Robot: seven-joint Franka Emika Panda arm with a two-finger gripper.
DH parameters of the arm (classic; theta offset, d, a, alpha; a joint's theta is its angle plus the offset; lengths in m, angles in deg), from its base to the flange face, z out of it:
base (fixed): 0 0 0 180
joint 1: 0 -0.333 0 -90
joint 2: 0 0 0 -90
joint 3: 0 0.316 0.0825 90
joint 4: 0 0 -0.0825 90
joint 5: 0 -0.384 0 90
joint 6: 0 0 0.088 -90
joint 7: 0 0.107 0 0
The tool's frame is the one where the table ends.
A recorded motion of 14 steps. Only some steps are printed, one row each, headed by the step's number.
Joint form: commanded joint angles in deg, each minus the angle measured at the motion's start. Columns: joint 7, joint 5, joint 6, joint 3, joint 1, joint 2, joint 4.
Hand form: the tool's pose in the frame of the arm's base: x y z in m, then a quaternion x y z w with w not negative. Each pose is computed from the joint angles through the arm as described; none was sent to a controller.
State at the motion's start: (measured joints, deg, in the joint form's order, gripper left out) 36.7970 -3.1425 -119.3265 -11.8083 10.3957 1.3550 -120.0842
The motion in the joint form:
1: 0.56 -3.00 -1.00 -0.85 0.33 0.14 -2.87
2: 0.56 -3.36 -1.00 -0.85 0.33 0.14 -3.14
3: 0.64 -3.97 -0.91 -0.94 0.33 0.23 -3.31
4: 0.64 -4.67 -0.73 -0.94 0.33 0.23 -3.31
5: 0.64 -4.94 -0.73 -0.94 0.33 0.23 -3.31
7: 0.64 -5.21 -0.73 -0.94 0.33 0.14 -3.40
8: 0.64 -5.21 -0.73 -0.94 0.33 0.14 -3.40
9: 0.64 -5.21 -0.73 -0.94 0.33 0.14 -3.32
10: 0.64 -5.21 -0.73 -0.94 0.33 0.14 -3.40
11: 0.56 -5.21 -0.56 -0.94 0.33 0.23 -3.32
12: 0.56 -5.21 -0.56 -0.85 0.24 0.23 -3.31
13: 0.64 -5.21 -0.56 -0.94 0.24 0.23 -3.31
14: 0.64 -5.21 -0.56 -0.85 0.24 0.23 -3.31
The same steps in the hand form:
1: 0.4892 -0.2064 0.4122 -0.84749 0.52846 0.01613 0.04721
2: 0.4883 -0.2057 0.4101 -0.84644 0.52984 0.01879 0.04953
3: 0.4873 -0.2056 0.4095 -0.84397 0.53326 0.02086 0.05405
4: 0.4872 -0.2049 0.4093 -0.84204 0.53566 0.02306 0.05910
5: 0.4873 -0.2047 0.4093 -0.84129 0.53662 0.02331 0.06110
7: 0.4872 -0.2043 0.4078 -0.84046 0.53765 0.02506 0.06268
8: 0.4872 -0.2043 0.4078 -0.84046 0.53765 0.02506 0.06268
9: 0.4875 -0.2045 0.4085 -0.84049 0.53762 0.02437 0.06280
10: 0.4872 -0.2043 0.4078 -0.84046 0.53765 0.02506 0.06268
11: 0.4871 -0.2043 0.4090 -0.84092 0.53689 0.02507 0.06298
12: 0.4878 -0.2027 0.4091 -0.84177 0.53557 0.02508 0.06293
13: 0.4875 -0.2035 0.4091 -0.84097 0.53682 0.02508 0.06296
14: 0.4878 -0.2027 0.4091 -0.84139 0.53616 0.02512 0.06292

